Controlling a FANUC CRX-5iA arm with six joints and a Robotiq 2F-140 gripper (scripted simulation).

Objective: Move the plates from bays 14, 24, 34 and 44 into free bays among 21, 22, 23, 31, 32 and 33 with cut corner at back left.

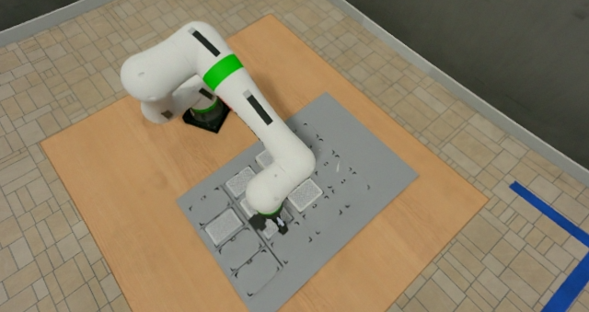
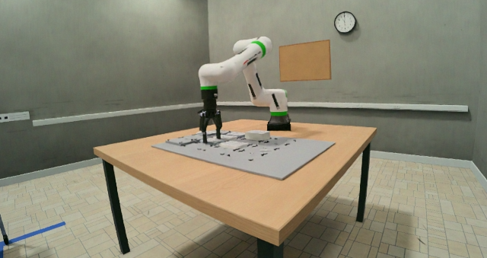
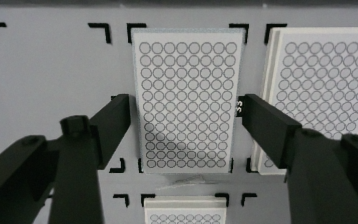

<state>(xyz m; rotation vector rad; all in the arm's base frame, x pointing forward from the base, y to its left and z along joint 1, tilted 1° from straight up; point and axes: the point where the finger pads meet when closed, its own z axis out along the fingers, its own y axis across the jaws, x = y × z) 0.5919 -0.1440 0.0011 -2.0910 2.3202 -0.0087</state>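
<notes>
Now: hand 12 cm past the sealed 96-well plate, 15 cm to the left of it and 1 cm above it. Also, from my hand: sealed deep-well block (20 cm behind, 19 cm to the left, 1 cm below).
</notes>
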